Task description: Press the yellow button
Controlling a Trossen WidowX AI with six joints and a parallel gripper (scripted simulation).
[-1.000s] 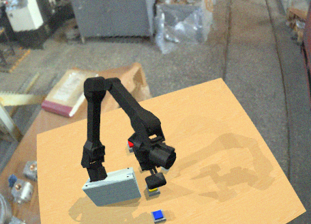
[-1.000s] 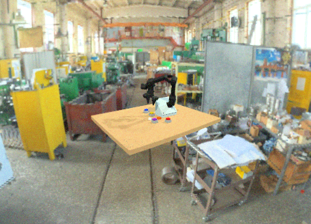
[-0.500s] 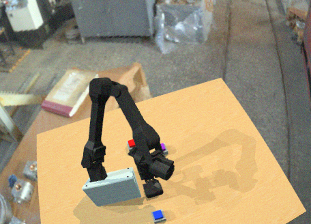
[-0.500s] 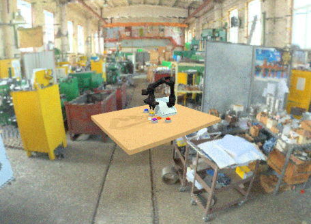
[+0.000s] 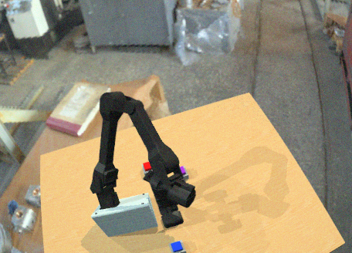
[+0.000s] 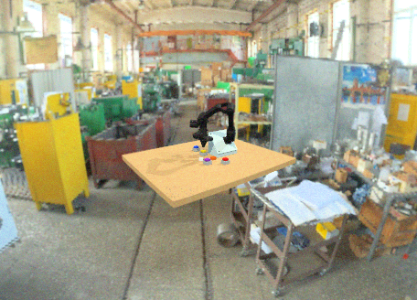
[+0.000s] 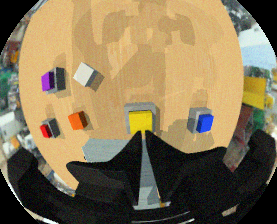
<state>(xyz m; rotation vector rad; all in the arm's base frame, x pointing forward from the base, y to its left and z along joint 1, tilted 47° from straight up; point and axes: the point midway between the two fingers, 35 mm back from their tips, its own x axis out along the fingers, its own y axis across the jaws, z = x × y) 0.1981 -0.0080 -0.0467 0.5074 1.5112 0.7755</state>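
Right now my gripper tip is 30 mm above the yellow button. Also, from my gripper tip: orange block 130 mm to the left, 50 mm below, 20 mm behind; grey block 100 mm to the left, 70 mm ahead, 50 mm below; blue button 130 mm to the right, 30 mm below.
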